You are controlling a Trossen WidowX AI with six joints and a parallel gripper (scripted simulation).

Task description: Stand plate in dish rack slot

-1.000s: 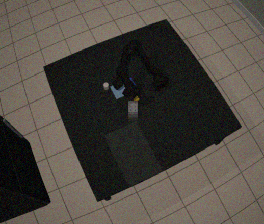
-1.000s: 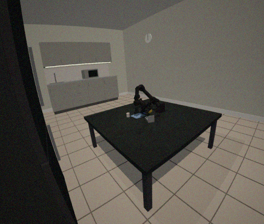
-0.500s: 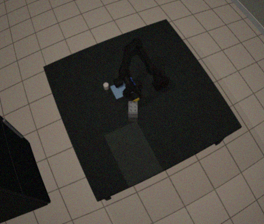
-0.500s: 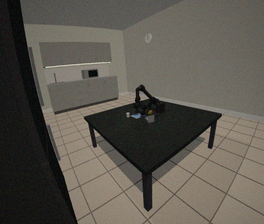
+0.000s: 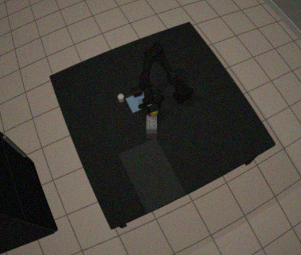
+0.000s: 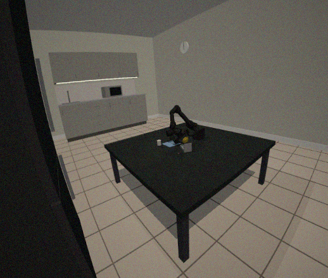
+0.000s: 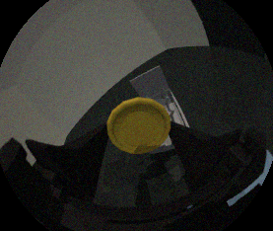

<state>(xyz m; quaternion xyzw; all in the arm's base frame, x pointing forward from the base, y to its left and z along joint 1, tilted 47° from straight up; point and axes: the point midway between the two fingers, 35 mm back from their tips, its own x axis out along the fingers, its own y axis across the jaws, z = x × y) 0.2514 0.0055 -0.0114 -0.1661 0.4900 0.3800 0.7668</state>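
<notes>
Now: the grey dish rack 50 mm ahead of my gripper tip, 30 mm to the left of it and 40 mm below it. Also, from my gripper tip: yellow plate: 10 mm to the right; then white cup: 130 mm ahead, 260 mm to the right, 40 mm below; then light blue mat: 30 mm ahead, 170 mm to the right, 60 mm below.
</notes>
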